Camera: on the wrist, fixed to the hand. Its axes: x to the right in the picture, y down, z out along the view.
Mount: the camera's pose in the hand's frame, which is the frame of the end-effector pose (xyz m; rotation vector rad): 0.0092 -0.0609 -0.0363 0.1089 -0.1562 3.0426
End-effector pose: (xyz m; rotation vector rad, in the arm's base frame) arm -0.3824 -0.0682 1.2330 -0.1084 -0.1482 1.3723
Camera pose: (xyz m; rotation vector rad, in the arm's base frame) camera -0.3156 -0.0707 1.2076 0.0246 -0.0692 -1.8615
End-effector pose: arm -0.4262 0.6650 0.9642 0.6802 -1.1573 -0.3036
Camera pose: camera -0.3822 0.6256 0.9239 -1.4396 -1.1064 2.2184
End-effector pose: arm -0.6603 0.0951 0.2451 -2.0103 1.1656 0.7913
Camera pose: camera -0.5960 0.0847 0.2745 -1.1994 -2.1473 -1.0235
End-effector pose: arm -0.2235 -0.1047 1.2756 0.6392 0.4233 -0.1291
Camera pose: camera -0.2425 -0.1313 1.2120 0.7369 -1.0335 2.6416
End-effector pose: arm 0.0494 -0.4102 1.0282 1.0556 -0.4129 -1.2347
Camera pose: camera 0.0458 -0.4007 0.9574 -0.3903 -1.2517 1.4764
